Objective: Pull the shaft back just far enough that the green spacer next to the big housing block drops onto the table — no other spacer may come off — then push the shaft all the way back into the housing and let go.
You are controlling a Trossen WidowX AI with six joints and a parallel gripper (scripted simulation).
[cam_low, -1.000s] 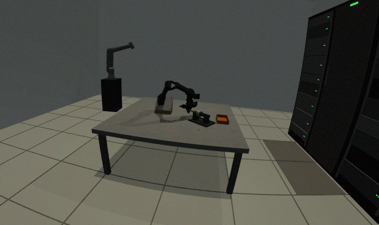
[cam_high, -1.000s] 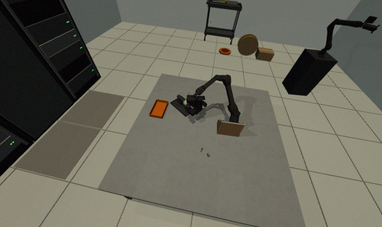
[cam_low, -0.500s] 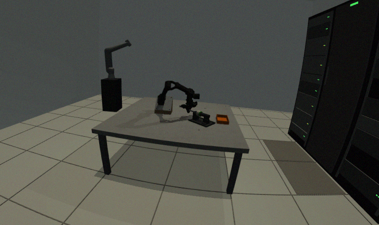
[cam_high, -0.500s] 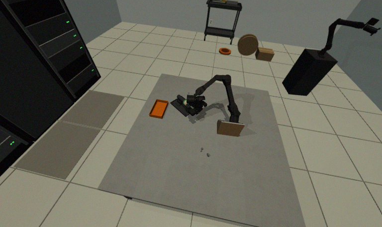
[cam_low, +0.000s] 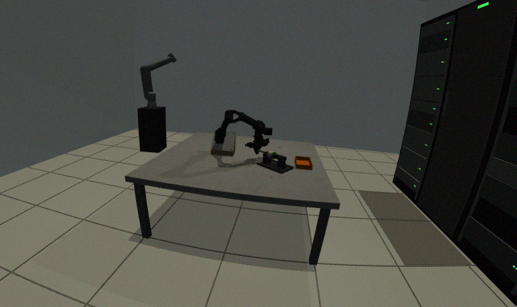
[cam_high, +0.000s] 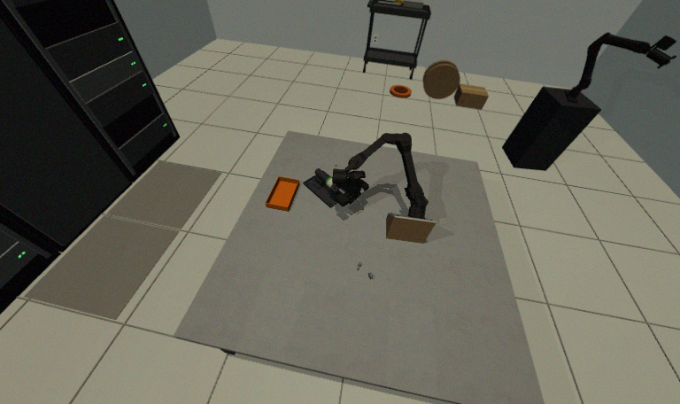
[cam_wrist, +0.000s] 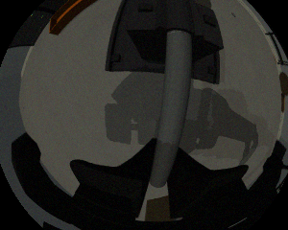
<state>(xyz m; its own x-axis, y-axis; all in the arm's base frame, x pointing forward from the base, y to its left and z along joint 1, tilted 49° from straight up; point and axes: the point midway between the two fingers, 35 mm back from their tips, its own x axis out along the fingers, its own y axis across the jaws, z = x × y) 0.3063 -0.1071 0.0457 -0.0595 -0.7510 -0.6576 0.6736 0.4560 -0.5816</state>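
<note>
Now: gripper tip 6 cm short of the grey shaft, 5 cm to the left of it and 3 cm below it. The rest, counted from my gripper tip: pale spacer (9 cm ahead, 9 cm to the right, 3 cm above); orange tray (36 cm ahead, 5 cm to the right, 4 cm below).
</note>
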